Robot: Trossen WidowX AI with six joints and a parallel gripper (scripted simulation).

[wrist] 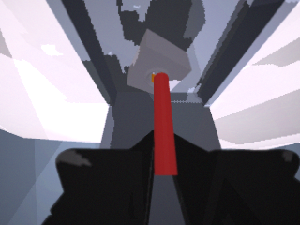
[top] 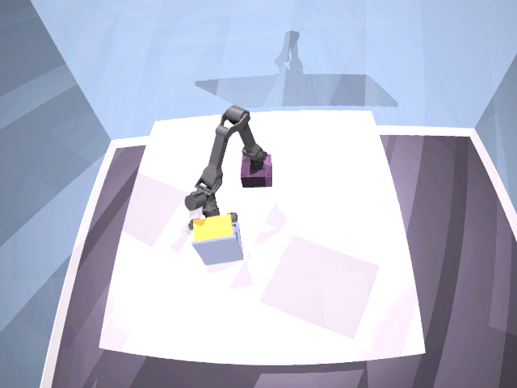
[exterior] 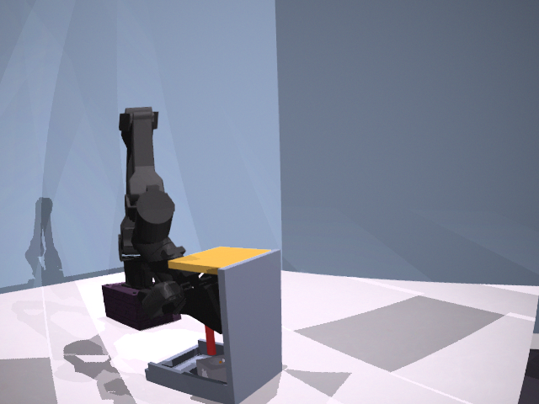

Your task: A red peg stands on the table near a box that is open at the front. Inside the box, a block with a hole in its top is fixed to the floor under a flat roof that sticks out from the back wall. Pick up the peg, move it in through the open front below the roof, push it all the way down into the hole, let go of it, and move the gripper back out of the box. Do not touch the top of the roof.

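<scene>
The grey box wall is 5 cm ahead of my gripper tip and 1 cm above it. Round my gripper tip: red peg: 3 cm behind, 1 cm below; yellow roof: 11 cm above.
</scene>
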